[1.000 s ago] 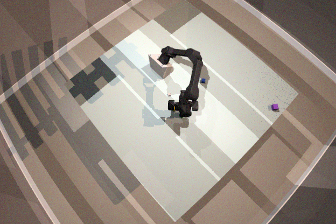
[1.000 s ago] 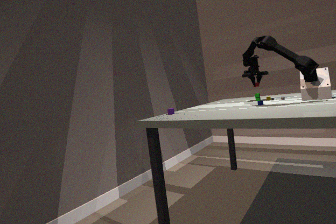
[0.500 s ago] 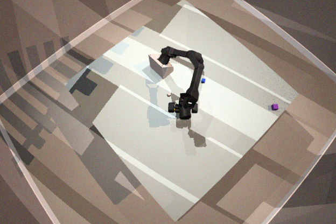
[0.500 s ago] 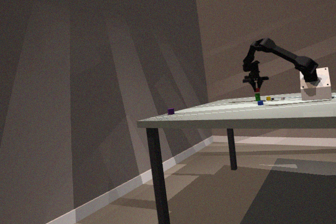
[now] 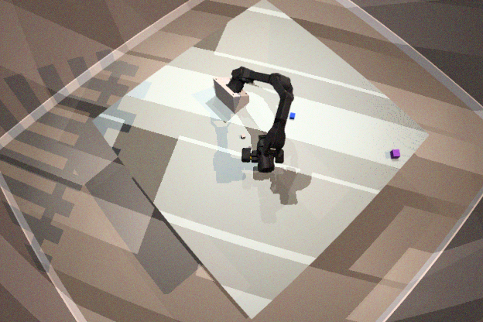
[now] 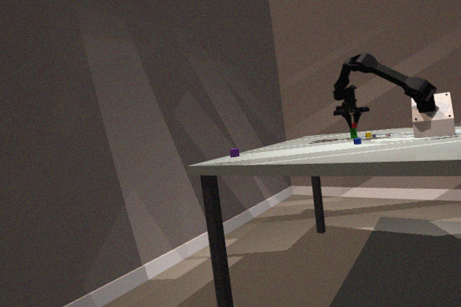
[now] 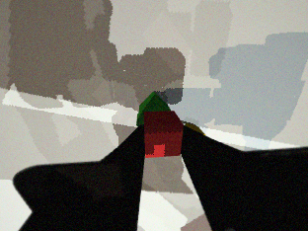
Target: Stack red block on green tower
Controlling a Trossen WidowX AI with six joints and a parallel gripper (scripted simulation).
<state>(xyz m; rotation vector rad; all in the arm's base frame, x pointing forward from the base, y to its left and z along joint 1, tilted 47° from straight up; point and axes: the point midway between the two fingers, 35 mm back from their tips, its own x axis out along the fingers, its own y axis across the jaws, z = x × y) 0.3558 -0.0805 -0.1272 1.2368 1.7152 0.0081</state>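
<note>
My gripper tip is now 1 cm below the red block. Round my gripper tip: purple block (53 cm to the left, 43 cm ahead, 5 cm below); blue block (30 cm to the left, 8 cm behind, 5 cm below); yellow block (7 cm behind, 5 cm below, 1 cm to the right).
</note>
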